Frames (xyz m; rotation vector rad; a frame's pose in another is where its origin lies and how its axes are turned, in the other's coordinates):
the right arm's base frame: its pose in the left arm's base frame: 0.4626 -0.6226 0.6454 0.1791 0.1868 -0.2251
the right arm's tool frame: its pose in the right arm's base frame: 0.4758 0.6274 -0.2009 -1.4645 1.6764 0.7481
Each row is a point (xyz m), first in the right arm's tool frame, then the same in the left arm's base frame.
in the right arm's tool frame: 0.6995 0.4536 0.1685
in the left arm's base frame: 0.4551 0.0019 -0.1660
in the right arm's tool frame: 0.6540 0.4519 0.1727
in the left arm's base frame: 0.4716 0.0201 -0.1274
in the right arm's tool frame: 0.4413 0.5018 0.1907
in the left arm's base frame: 0.4952 0.1253 0.0634
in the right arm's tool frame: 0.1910 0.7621 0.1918
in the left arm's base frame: 0.3335 0.3065 0.3307
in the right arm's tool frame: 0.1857 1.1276 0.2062
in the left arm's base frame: 0.0054 0.4564 0.3915
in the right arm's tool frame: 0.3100 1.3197 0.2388
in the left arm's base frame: -0.1986 0.5144 0.2996
